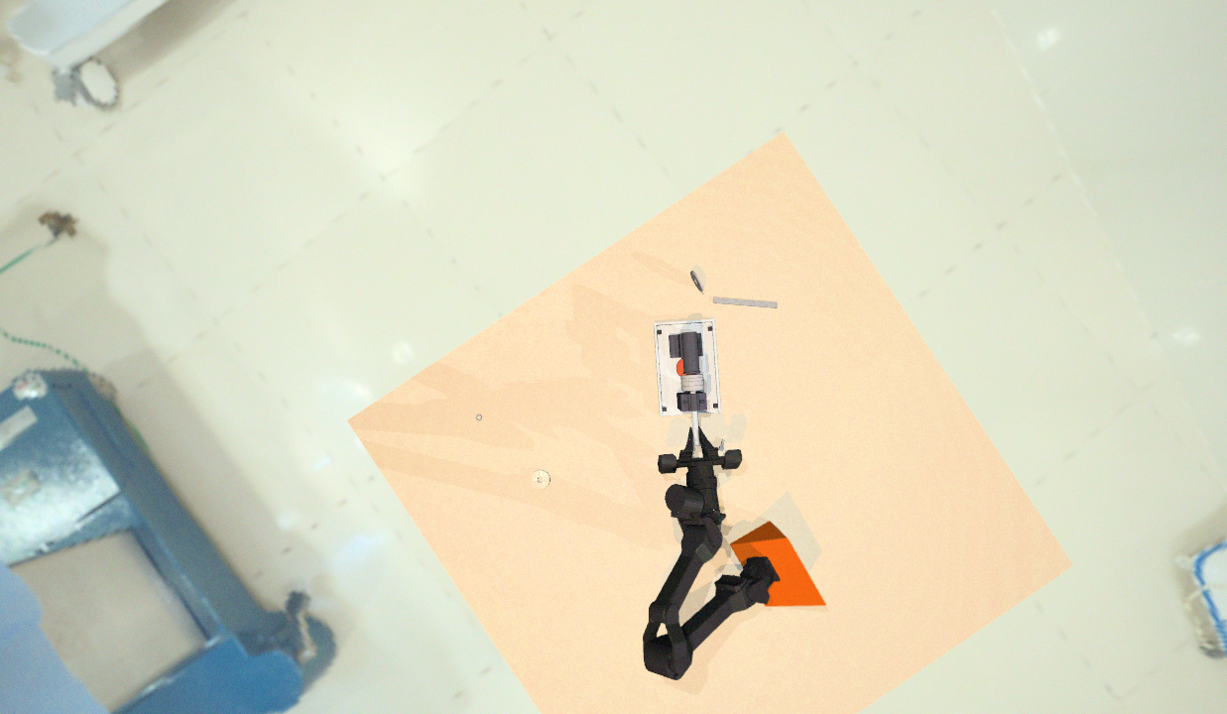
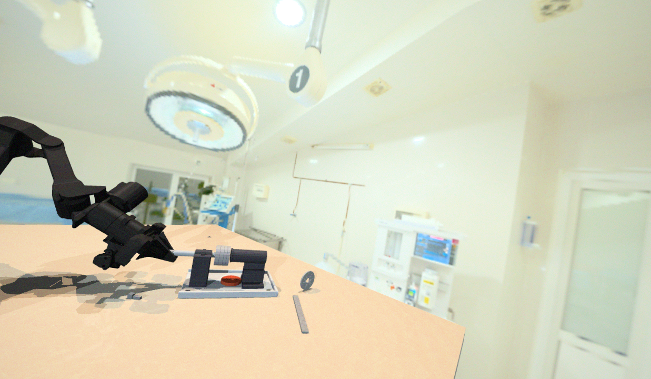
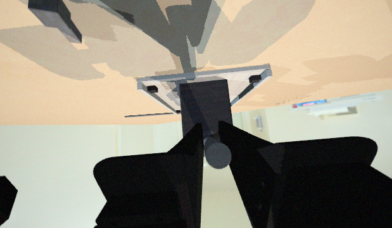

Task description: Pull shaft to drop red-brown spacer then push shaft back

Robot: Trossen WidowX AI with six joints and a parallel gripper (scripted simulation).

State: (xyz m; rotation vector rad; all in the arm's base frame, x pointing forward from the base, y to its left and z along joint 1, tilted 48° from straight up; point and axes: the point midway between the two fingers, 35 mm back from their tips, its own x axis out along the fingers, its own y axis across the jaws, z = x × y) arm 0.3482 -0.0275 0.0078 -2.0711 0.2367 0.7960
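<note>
The small dark piece is 80 mm behind my gripper tip, 40 mm to the right of it and 60 mm below it. Round my gripper tip: grey shaft: 40 mm ahead, 20 mm to the right, 20 mm above; then red-brown spacer: 130 mm ahead, 60 mm to the right, 50 mm below; then grey flat bar: 190 mm ahead, 270 mm to the right, 60 mm below.
</note>
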